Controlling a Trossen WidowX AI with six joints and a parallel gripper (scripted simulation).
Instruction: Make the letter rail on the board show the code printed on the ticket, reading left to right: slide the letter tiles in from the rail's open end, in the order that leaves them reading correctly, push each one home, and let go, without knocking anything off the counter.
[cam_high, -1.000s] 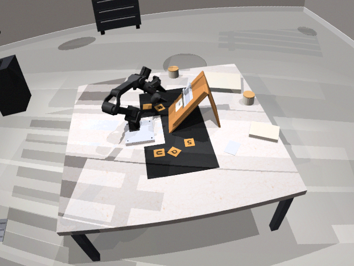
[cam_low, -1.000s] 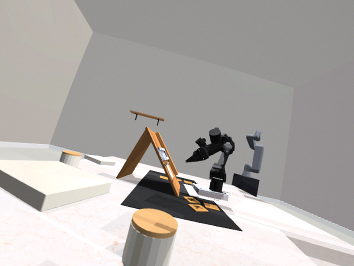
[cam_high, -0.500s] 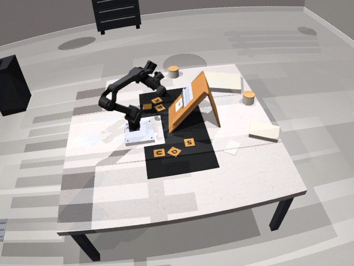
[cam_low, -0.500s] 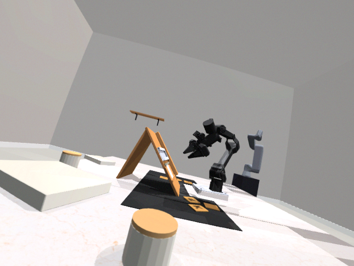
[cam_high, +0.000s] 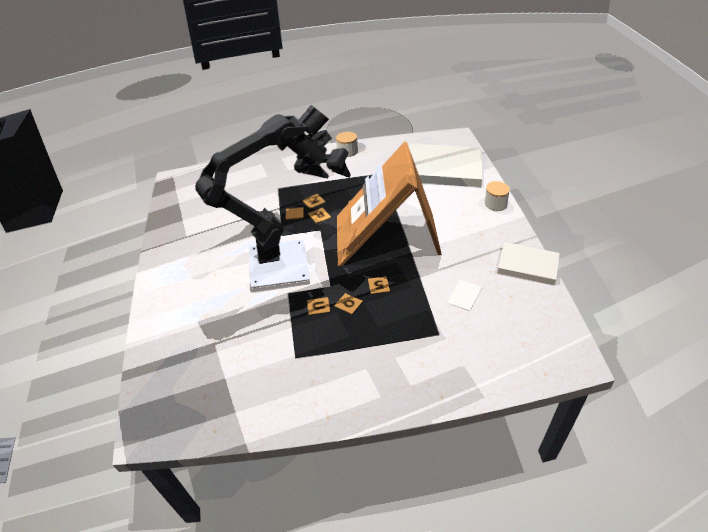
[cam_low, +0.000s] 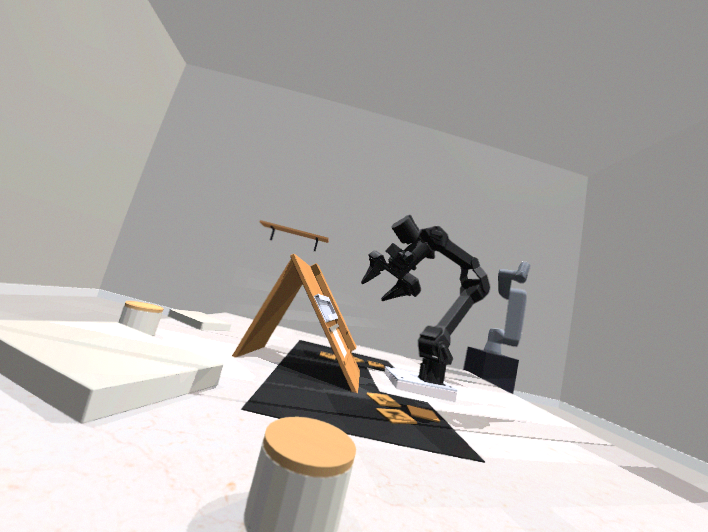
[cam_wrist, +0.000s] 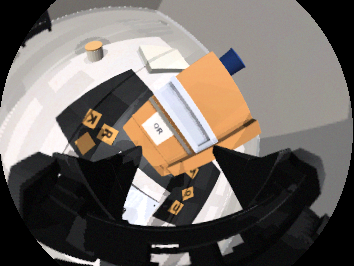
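Right now my gripper tip is 60 mm past the orange letter tile, 140 mm to the right of it and 240 mm above it. From my gripper tip the other things lie so: white ticket 60 mm ahead, 30 mm to the left, 150 mm below; black mat 40 mm behind, 60 mm to the right, 240 mm below; white card 290 mm ahead, 320 mm to the right, 240 mm below.
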